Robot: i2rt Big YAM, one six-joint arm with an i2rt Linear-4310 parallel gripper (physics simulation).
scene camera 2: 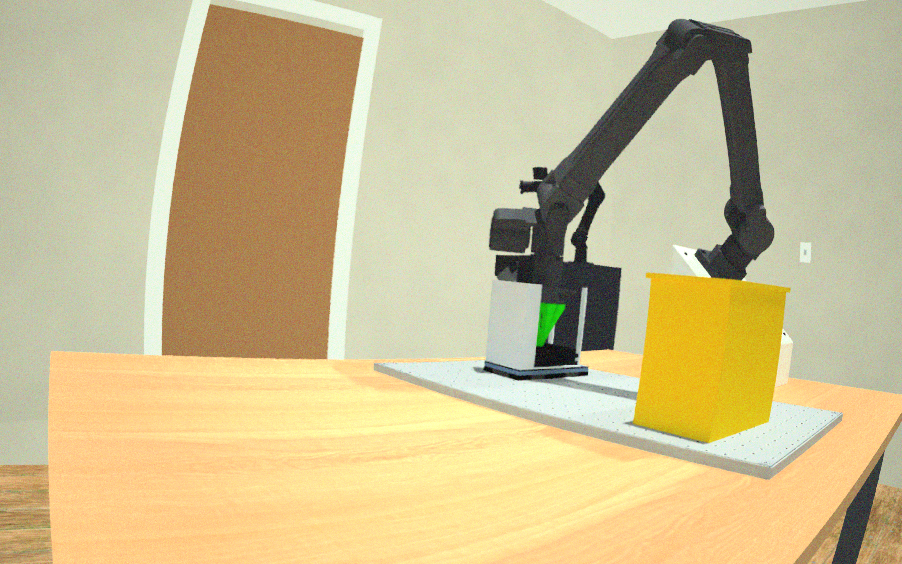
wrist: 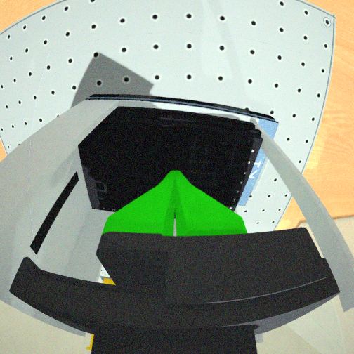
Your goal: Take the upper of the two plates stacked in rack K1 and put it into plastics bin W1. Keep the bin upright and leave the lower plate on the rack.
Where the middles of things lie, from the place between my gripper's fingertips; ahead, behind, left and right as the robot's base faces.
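Labels:
There is the plastics bin W1 [scene camera 2: 712,345], and it sits 80 mm ahead of my hand, 40 mm above it and 400 mm to the left of it.

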